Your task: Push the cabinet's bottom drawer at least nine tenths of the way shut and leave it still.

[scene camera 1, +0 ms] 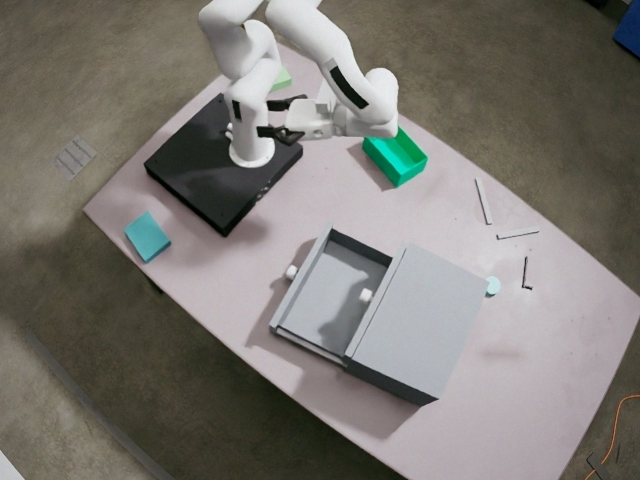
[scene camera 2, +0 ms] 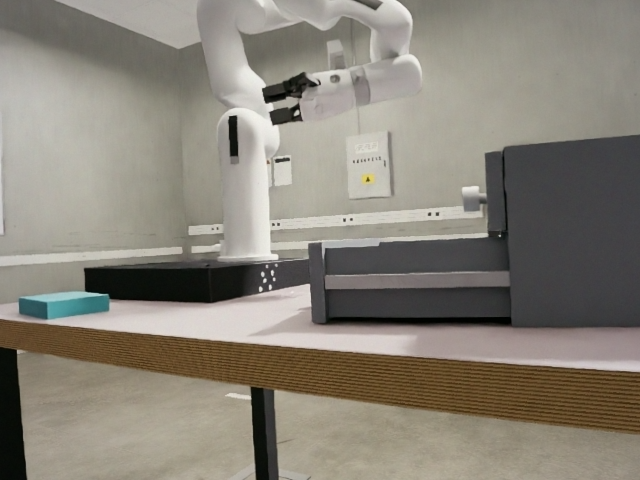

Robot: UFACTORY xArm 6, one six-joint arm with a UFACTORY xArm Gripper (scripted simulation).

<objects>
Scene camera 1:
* gripper: 262, 118
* green bin: 402, 152
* teal block: 149, 239
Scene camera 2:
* gripper: 266, 108
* teal block: 51, 306
</objects>
